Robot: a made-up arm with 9 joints. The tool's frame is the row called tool. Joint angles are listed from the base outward.
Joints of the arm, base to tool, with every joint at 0 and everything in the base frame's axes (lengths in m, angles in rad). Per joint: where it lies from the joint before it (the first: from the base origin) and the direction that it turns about. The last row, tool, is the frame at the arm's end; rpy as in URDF.
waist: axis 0 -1 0 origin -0.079 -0.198 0.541
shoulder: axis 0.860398 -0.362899 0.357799 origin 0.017 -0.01 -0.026
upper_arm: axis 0 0 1 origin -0.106 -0.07 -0.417
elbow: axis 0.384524 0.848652 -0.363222 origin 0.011 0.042 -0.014
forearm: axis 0 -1 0 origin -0.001 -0.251 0.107
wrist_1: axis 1 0 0 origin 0.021 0.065 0.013
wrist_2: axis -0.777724 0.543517 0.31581 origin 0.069 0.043 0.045
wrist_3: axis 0 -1 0 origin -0.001 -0.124 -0.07
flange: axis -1 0 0 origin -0.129 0.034 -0.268
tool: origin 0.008 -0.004 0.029 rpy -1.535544 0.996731 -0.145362
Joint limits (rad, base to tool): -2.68..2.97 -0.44..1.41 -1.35..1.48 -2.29..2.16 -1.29..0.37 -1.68..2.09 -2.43..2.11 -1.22..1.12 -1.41..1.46
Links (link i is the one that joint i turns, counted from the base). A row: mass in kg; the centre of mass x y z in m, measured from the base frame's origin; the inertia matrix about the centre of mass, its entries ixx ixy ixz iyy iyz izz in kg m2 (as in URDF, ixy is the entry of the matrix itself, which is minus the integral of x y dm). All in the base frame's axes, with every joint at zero. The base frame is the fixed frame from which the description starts. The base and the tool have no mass.
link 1: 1.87; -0.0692 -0.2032 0.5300; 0.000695 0 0 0.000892 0 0.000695
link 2: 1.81; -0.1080 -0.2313 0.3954; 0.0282 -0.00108 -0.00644 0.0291 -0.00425 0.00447
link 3: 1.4; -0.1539 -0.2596 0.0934; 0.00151 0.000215 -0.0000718 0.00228 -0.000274 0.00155
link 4: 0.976; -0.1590 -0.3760 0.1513; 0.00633 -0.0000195 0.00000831 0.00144 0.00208 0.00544
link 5: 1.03; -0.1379 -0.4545 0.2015; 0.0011 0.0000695 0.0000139 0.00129 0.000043 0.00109
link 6: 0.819; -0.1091 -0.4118 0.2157; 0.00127 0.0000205 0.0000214 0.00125 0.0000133 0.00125
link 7: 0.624; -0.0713 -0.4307 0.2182; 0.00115 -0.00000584 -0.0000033 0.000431 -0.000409 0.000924
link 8: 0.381; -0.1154 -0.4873 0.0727; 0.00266 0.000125 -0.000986 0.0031 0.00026 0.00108
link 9: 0.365; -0.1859 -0.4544 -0.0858; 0.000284 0 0 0.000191 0 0.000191
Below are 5 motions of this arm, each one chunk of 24 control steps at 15 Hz.
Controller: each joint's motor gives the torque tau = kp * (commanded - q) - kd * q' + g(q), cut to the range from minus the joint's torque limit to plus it. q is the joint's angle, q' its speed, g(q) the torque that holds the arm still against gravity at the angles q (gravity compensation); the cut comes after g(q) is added. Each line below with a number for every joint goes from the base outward.
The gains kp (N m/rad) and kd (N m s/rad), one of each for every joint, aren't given. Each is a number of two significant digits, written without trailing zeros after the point. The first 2 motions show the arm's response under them.
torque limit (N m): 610 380 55 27 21 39 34 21 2.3
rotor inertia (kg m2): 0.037 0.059 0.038 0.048 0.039 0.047 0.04 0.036 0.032
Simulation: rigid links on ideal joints. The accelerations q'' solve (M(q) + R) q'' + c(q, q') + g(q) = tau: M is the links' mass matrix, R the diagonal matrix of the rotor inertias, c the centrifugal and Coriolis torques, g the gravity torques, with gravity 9.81 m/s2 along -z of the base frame. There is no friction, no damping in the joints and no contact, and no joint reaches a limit. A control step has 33 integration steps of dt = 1/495 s. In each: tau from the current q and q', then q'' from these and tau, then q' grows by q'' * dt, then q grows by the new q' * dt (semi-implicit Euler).
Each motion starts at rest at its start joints. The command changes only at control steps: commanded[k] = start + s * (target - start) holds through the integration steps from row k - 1 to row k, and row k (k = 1, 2, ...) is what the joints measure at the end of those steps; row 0 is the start. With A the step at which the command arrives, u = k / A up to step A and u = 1 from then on. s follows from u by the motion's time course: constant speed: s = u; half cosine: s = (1 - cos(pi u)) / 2; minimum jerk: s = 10 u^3 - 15 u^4 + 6 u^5; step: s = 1 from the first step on.
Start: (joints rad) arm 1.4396 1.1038 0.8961 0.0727 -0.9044 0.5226 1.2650 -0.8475 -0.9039
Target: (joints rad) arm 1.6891 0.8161 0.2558 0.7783 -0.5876 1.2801 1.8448 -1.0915 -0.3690
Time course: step
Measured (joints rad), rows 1 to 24:
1: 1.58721 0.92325 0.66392 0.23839 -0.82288 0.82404 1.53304 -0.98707 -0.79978
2: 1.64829 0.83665 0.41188 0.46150 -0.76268 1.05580 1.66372 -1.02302 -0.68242
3: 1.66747 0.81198 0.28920 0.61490 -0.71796 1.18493 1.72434 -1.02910 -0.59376
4: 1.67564 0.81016 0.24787 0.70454 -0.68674 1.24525 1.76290 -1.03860 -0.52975
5: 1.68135 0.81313 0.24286 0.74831 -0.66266 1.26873 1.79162 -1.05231 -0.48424
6: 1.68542 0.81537 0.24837 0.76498 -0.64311 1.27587 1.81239 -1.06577 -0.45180
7: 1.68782 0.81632 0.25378 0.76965 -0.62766 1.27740 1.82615 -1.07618 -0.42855
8: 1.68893 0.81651 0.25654 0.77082 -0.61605 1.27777 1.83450 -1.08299 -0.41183
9: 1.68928 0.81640 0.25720 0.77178 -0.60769 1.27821 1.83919 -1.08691 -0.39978
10: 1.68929 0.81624 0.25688 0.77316 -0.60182 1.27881 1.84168 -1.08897 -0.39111
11: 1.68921 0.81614 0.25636 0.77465 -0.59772 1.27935 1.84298 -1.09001 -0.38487
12: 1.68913 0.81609 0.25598 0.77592 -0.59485 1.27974 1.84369 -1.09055 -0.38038
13: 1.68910 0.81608 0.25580 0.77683 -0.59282 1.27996 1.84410 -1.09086 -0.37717
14: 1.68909 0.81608 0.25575 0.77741 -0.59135 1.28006 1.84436 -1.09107 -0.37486
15: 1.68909 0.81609 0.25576 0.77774 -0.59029 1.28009 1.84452 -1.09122 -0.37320
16: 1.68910 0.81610 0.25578 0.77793 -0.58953 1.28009 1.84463 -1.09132 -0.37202
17: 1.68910 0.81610 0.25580 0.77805 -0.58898 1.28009 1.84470 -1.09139 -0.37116
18: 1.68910 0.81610 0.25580 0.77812 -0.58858 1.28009 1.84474 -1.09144 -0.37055
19: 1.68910 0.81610 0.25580 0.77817 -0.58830 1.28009 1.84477 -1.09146 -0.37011
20: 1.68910 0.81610 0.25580 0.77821 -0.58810 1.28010 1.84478 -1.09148 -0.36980
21: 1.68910 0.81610 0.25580 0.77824 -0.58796 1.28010 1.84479 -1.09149 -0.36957
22: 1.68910 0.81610 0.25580 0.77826 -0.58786 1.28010 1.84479 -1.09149 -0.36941
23: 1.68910 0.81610 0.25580 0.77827 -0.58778 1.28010 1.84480 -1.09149 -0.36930
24: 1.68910 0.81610 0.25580 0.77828 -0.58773 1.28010 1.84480 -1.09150 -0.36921
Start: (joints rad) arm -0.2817 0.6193 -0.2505 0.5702 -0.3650 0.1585 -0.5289 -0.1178 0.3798
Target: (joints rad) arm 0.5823 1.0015 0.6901 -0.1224 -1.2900 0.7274 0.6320 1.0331 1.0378
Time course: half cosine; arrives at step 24
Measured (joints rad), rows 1 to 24:
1: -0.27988 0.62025 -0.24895 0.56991 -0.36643 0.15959 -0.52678 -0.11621 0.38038
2: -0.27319 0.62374 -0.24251 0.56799 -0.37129 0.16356 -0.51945 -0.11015 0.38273
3: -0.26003 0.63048 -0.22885 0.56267 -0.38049 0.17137 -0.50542 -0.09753 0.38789
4: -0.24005 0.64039 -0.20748 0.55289 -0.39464 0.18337 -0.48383 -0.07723 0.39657
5: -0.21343 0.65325 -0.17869 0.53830 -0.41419 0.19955 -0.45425 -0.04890 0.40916
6: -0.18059 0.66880 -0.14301 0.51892 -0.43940 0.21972 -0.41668 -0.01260 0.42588
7: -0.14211 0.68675 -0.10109 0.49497 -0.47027 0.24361 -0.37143 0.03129 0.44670
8: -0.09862 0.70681 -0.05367 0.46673 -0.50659 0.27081 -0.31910 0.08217 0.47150
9: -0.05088 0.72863 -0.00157 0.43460 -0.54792 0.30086 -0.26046 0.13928 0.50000
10: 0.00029 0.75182 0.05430 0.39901 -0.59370 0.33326 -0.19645 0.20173 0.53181
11: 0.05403 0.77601 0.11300 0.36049 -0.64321 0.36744 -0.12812 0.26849 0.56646
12: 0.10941 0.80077 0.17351 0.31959 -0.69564 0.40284 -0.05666 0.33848 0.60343
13: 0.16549 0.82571 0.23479 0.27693 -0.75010 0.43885 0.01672 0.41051 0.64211
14: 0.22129 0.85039 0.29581 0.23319 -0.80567 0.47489 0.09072 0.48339 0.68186
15: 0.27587 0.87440 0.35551 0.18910 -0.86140 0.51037 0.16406 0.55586 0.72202
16: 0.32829 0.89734 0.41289 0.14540 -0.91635 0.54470 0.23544 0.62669 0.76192
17: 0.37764 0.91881 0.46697 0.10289 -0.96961 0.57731 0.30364 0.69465 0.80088
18: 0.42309 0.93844 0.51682 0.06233 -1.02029 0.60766 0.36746 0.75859 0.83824
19: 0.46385 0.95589 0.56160 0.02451 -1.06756 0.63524 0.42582 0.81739 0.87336
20: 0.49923 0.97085 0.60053 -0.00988 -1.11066 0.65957 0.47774 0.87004 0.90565
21: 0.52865 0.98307 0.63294 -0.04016 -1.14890 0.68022 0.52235 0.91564 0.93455
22: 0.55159 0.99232 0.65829 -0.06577 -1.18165 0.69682 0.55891 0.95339 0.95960
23: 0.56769 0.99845 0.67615 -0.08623 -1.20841 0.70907 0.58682 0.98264 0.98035
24: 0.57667 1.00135 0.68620 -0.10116 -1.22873 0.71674 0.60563 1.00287 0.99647
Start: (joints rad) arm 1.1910 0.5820 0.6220 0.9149 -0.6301 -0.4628 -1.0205 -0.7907 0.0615
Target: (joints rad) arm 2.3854 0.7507 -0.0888 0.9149 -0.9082 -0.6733 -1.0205 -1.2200 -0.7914
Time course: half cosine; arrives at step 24
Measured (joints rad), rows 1 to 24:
1: 1.19367 0.58236 0.61991 0.91568 -0.63082 -0.46317 -1.02064 -0.79130 0.06080
2: 1.20318 0.58377 0.61341 0.91746 -0.63292 -0.46453 -1.02092 -0.79361 0.05787
3: 1.22149 0.58664 0.60213 0.91923 -0.63626 -0.46729 -1.02116 -0.79840 0.05129
4: 1.24910 0.59096 0.58588 0.92048 -0.64082 -0.47163 -1.02130 -0.80600 0.04015
5: 1.28581 0.59662 0.56459 0.92117 -0.64671 -0.47758 -1.02136 -0.81654 0.02390
6: 1.33105 0.60348 0.53840 0.92145 -0.65405 -0.48506 -1.02135 -0.83002 0.00229
7: 1.38409 0.61141 0.50764 0.92144 -0.66291 -0.49396 -1.02130 -0.84631 -0.02466
8: 1.44403 0.62028 0.47281 0.92124 -0.67327 -0.50412 -1.02121 -0.86523 -0.05677
9: 1.50985 0.62993 0.43448 0.92087 -0.68505 -0.51536 -1.02109 -0.88649 -0.09368
10: 1.58042 0.64021 0.39331 0.92036 -0.69811 -0.52749 -1.02096 -0.90976 -0.13488
11: 1.65454 0.65094 0.35001 0.91972 -0.71230 -0.54031 -1.02081 -0.93467 -0.17978
12: 1.73094 0.66195 0.30531 0.91896 -0.72740 -0.55358 -1.02064 -0.96081 -0.22767
13: 1.80832 0.67303 0.25998 0.91810 -0.74319 -0.56709 -1.02047 -0.98775 -0.27777
14: 1.88536 0.68401 0.21478 0.91717 -0.75942 -0.58059 -1.02029 -1.01502 -0.32928
15: 1.96074 0.69469 0.17048 0.91617 -0.77584 -0.59387 -1.02011 -1.04216 -0.38132
16: 2.03317 0.70489 0.12784 0.91515 -0.79217 -0.60669 -1.01993 -1.06870 -0.43303
17: 2.10141 0.71444 0.08757 0.91412 -0.80814 -0.61884 -1.01976 -1.09418 -0.48353
18: 2.16430 0.72315 0.05035 0.91312 -0.82348 -0.63011 -1.01961 -1.11815 -0.53197
19: 2.22075 0.73090 0.01682 0.91217 -0.83791 -0.64031 -1.01947 -1.14020 -0.57752
20: 2.26981 0.73753 -0.01246 0.91131 -0.85119 -0.64928 -1.01935 -1.15995 -0.61941
21: 2.31063 0.74293 -0.03699 0.91055 -0.86307 -0.65686 -1.01926 -1.17703 -0.65693
22: 2.34251 0.74701 -0.05634 0.90992 -0.87335 -0.66293 -1.01919 -1.19117 -0.68944
23: 2.36491 0.74970 -0.07019 0.90942 -0.88182 -0.66739 -1.01914 -1.20210 -0.71639
24: 2.37744 0.75095 -0.07830 0.90907 -0.88834 -0.67017 -1.01911 -1.20965 -0.73733

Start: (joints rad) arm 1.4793 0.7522 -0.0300 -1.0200 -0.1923 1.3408 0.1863 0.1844 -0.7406
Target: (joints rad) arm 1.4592 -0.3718 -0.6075 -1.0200 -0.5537 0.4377 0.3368 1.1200 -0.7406
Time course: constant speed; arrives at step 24
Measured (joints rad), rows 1 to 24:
1: 1.47919 0.72035 -0.04200 -1.01614 -0.19673 1.32493 0.18570 0.20046 -0.74015
2: 1.47824 0.67679 -0.06169 -1.01578 -0.20405 1.29712 0.19024 0.22355 -0.74004
3: 1.47722 0.63061 -0.08419 -1.01659 -0.21341 1.26393 0.19636 0.25229 -0.74011
4: 1.47628 0.58391 -0.10766 -1.01738 -0.22431 1.22837 0.20277 0.28495 -0.74021
5: 1.47538 0.53712 -0.13149 -1.01790 -0.23636 1.19172 0.20918 0.32008 -0.74029
6: 1.47451 0.49030 -0.15545 -1.01821 -0.24925 1.15454 0.21557 0.35674 -0.74034
7: 1.47365 0.44347 -0.17946 -1.01836 -0.26277 1.11709 0.22193 0.39431 -0.74038
8: 1.47280 0.39664 -0.20351 -1.01841 -0.27674 1.07952 0.22828 0.43244 -0.74041
9: 1.47194 0.34981 -0.22757 -1.01838 -0.29104 1.04189 0.23461 0.47090 -0.74044
10: 1.47108 0.30298 -0.25163 -1.01831 -0.30558 1.00422 0.24094 0.50957 -0.74045
11: 1.47021 0.25614 -0.27570 -1.01821 -0.32030 0.96654 0.24727 0.54835 -0.74047
12: 1.46934 0.20931 -0.29976 -1.01808 -0.33515 0.92886 0.25358 0.58720 -0.74048
13: 1.46848 0.16247 -0.32384 -1.01794 -0.35010 0.89118 0.25989 0.62609 -0.74049
14: 1.46760 0.11563 -0.34791 -1.01779 -0.36511 0.85351 0.26620 0.66499 -0.74049
15: 1.46673 0.06880 -0.37198 -1.01763 -0.38018 0.81584 0.27249 0.70391 -0.74050
16: 1.46586 0.02196 -0.39606 -1.01746 -0.39528 0.77817 0.27878 0.74283 -0.74051
17: 1.46498 -0.02488 -0.42014 -1.01730 -0.41041 0.74051 0.28507 0.78176 -0.74052
18: 1.46410 -0.07171 -0.44422 -1.01714 -0.42555 0.70286 0.29134 0.82067 -0.74052
19: 1.46322 -0.11855 -0.46830 -1.01698 -0.44070 0.66522 0.29761 0.85959 -0.74053
20: 1.46234 -0.16539 -0.49239 -1.01683 -0.45586 0.62758 0.30388 0.89850 -0.74054
21: 1.46146 -0.21223 -0.51648 -1.01669 -0.47101 0.58994 0.31014 0.93741 -0.74055
22: 1.46059 -0.25907 -0.54057 -1.01656 -0.48617 0.55231 0.31639 0.97631 -0.74056
23: 1.45971 -0.30590 -0.56466 -1.01644 -0.50132 0.51469 0.32264 1.01521 -0.74057
24: 1.45883 -0.35274 -0.58876 -1.01634 -0.51646 0.47708 0.32888 1.05411 -0.74058

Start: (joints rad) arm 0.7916 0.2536 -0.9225 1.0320 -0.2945 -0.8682 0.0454 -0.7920 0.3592
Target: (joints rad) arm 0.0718 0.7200 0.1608 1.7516 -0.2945 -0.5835 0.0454 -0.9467 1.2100
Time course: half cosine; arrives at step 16
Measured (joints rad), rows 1 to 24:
1: 0.78784 0.25674 -0.91661 1.03349 -0.29420 -0.86688 0.04528 -0.79242 0.36087
2: 0.77484 0.26697 -0.89679 1.04007 -0.29358 -0.86233 0.04506 -0.79412 0.36762
3: 0.75048 0.28510 -0.86028 1.05490 -0.29301 -0.85374 0.04496 -0.79778 0.38237
4: 0.71457 0.31078 -0.80680 1.07934 -0.29262 -0.84088 0.04505 -0.80366 0.40684
5: 0.66809 0.34317 -0.73761 1.11361 -0.29242 -0.82396 0.04531 -0.81178 0.44172
6: 0.61265 0.38111 -0.65501 1.15721 -0.29242 -0.80343 0.04569 -0.82197 0.48684
7: 0.55032 0.42319 -0.56206 1.20906 -0.29261 -0.78000 0.04608 -0.83389 0.54131
8: 0.48345 0.46780 -0.46230 1.26762 -0.29299 -0.75451 0.04639 -0.84713 0.60361
9: 0.41458 0.51323 -0.35956 1.33096 -0.29356 -0.72789 0.04657 -0.86117 0.67177
10: 0.34631 0.55770 -0.25780 1.39680 -0.29429 -0.70118 0.04658 -0.87547 0.74346
11: 0.28129 0.59946 -0.16088 1.46263 -0.29514 -0.67540 0.04644 -0.88949 0.81613
12: 0.22200 0.63686 -0.07247 1.52583 -0.29604 -0.65156 0.04618 -0.90271 0.88715
13: 0.17077 0.66844 0.00412 1.58385 -0.29694 -0.63058 0.04587 -0.91463 0.95389
14: 0.12959 0.69296 0.06598 1.63435 -0.29776 -0.61328 0.04556 -0.92484 1.01390
15: 0.10006 0.70950 0.11076 1.67535 -0.29846 -0.60032 0.04531 -0.93292 1.06494
16: 0.08330 0.71741 0.13674 1.70530 -0.29899 -0.59221 0.04513 -0.93858 1.10510
17: 0.07619 0.71942 0.14877 1.72437 -0.29895 -0.58797 0.04507 -0.94199 1.13461
18: 0.07338 0.71977 0.15471 1.73540 -0.29828 -0.58578 0.04513 -0.94392 1.15587
19: 0.07234 0.71989 0.15777 1.74174 -0.29750 -0.58467 0.04523 -0.94507 1.17114
20: 0.07198 0.71995 0.15935 1.74543 -0.29679 -0.58410 0.04533 -0.94577 1.18211
21: 0.07186 0.71999 0.16012 1.74766 -0.29621 -0.58381 0.04538 -0.94617 1.18998
22: 0.07182 0.72000 0.16049 1.74907 -0.29577 -0.58367 0.04541 -0.94640 1.19563
23: 0.07180 0.72000 0.16065 1.74997 -0.29543 -0.58359 0.04541 -0.94653 1.19969
24: 0.07180 0.72000 0.16072 1.75055 -0.29518 -0.58354 0.04541 -0.94660 1.20260

